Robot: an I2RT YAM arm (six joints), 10 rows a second.
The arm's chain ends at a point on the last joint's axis. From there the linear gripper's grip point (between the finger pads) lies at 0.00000 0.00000 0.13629 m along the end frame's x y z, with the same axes.
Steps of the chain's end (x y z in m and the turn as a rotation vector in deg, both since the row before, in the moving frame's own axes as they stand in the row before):
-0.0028 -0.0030 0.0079 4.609 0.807 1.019
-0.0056 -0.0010 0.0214 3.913 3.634 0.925
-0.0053 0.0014 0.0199 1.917 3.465 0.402
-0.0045 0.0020 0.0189 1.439 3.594 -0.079
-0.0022 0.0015 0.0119 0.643 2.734 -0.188
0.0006 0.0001 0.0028 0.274 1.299 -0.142
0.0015 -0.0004 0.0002 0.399 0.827 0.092
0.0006 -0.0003 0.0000 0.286 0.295 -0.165
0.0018 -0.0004 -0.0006 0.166 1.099 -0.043
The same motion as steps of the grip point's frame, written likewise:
-0.0008 -0.0139 0.0074 4.609 0.807 1.019
0.0031 -0.0102 0.0208 3.913 3.634 0.925
0.0030 -0.0031 0.0196 1.917 3.465 0.402
0.0040 -0.0014 0.0186 1.439 3.594 -0.079
0.0043 0.0000 0.0117 0.643 2.734 -0.188
0.0037 -0.0006 0.0028 0.274 1.299 -0.142
0.0035 -0.0013 0.0002 0.399 0.827 0.092
0.0013 -0.0010 0.0000 0.286 0.295 -0.165
0.0044 -0.0008 -0.0006 0.166 1.099 -0.043

